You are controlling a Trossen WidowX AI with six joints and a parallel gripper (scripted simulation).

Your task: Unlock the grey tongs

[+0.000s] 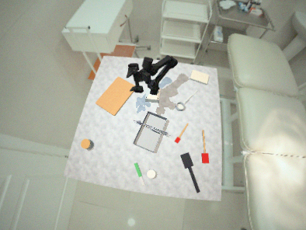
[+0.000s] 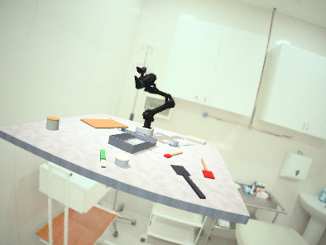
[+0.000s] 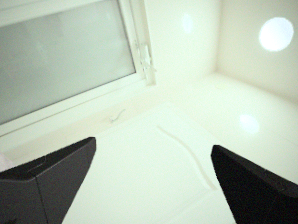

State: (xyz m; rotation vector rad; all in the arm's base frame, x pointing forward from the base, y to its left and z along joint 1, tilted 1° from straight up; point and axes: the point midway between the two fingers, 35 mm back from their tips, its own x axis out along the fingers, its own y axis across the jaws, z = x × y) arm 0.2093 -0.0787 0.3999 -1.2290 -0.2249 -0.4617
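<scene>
My gripper tip is now 12 cm short of the roasting tin, 16 cm to the right of it and 45 cm above it. Also, from my gripper tip: orange-topped can 37 cm ahead, 32 cm to the right, 44 cm below; white puck 44 cm ahead, 25 cm to the left, 46 cm below; wooden board 14 cm behind, 26 cm to the right, 47 cm below.
</scene>
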